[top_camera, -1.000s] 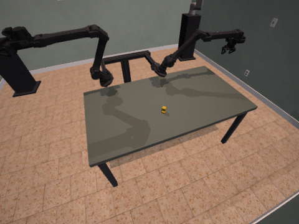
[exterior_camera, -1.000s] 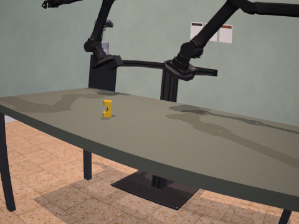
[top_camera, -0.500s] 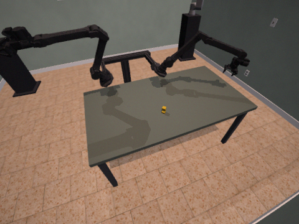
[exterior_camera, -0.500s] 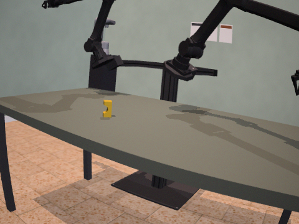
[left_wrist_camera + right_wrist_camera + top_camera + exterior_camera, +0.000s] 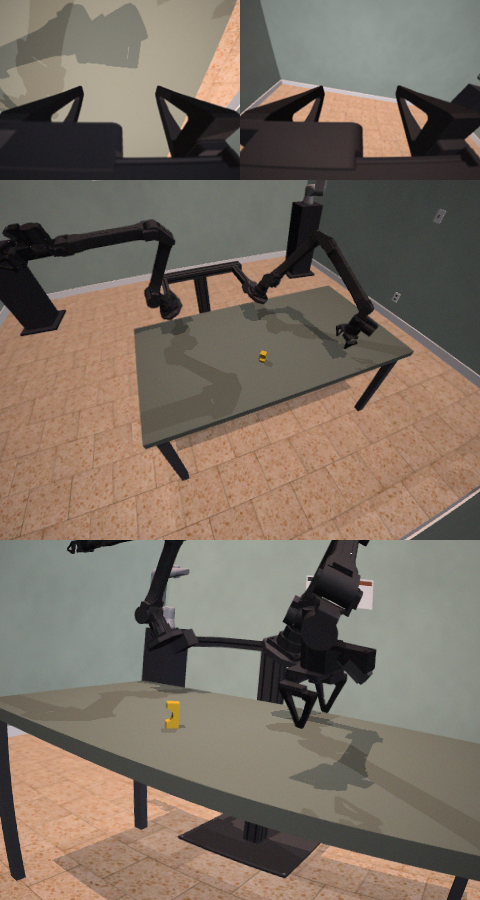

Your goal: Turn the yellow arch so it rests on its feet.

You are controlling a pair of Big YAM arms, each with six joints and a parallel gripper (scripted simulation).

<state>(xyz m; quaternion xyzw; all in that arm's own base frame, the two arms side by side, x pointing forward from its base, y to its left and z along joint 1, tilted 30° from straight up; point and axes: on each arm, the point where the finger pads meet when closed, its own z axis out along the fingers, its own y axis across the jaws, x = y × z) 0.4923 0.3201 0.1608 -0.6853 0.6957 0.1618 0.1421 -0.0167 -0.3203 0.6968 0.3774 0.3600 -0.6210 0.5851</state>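
Now: left hand 90 mm past the yellow arch, 450 mm to the left of it and 90 mm above it.
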